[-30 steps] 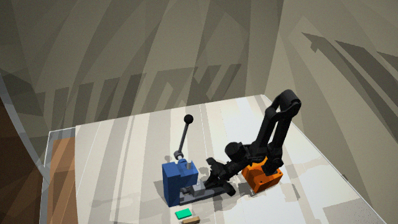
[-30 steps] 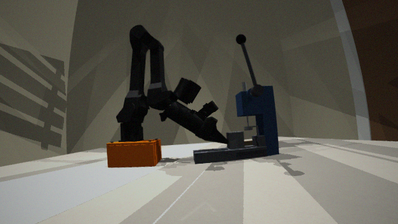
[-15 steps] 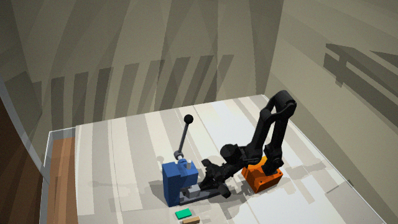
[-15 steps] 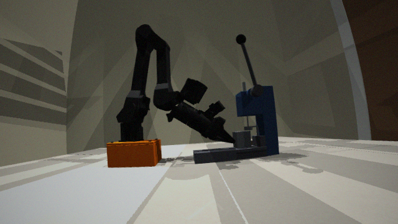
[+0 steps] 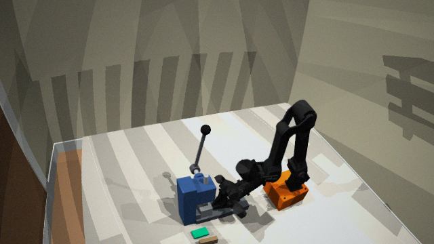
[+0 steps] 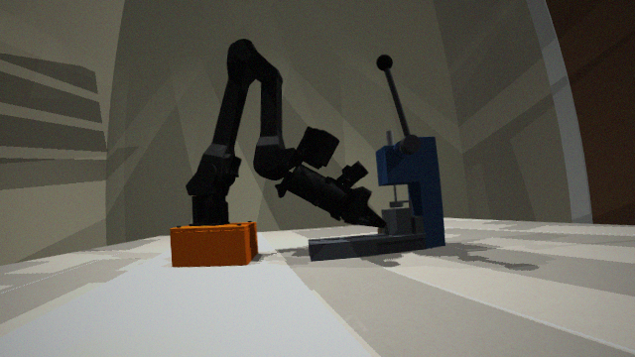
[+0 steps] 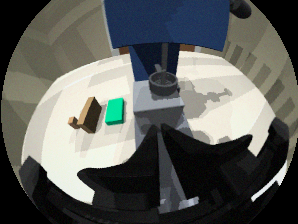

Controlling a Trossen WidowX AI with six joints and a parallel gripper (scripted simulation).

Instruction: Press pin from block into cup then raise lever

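The round pin is 3 cm ahead of my gripper tip and 2 cm above it. Round my gripper tip: punch 10 cm above, 3 cm ahead; then green tile 8 cm to the left, 6 cm ahead, 4 cm below; then tan piece 13 cm to the left, 4 cm ahead, 3 cm below.
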